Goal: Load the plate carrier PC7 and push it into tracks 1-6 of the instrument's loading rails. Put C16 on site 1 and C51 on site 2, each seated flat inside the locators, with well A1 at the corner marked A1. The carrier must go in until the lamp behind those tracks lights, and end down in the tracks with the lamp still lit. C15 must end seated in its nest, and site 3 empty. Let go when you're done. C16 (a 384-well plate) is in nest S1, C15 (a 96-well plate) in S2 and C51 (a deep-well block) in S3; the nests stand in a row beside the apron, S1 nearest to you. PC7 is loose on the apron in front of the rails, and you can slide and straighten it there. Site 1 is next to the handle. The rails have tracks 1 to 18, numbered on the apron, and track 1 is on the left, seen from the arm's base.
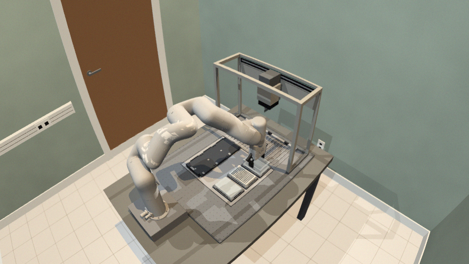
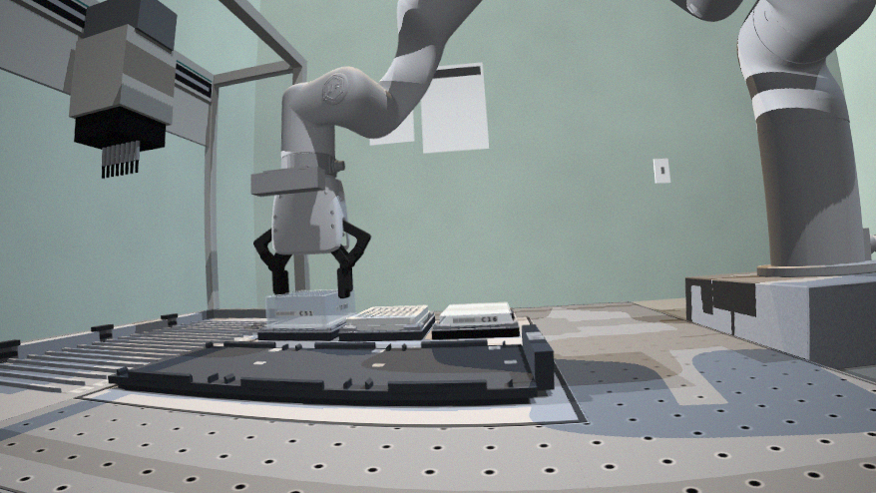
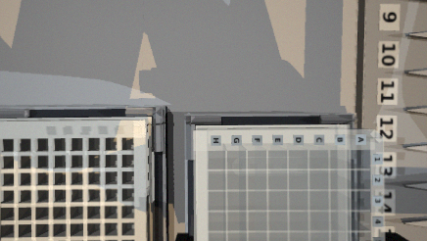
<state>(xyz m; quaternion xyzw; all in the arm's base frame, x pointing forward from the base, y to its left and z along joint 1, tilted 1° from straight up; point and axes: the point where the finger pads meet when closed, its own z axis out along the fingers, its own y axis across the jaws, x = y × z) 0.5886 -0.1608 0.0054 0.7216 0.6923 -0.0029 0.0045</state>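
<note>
Right now the nest S3 is 5 cm below my hand. From my hand the other things lie so: 384-well plate C16: 22 cm behind, 4 cm below, 1 cm to the left; then carrier PC7: 24 cm to the left, 9 cm behind, 4 cm below; then nest S1: 22 cm behind, 5 cm below, 1 cm to the left.
</note>
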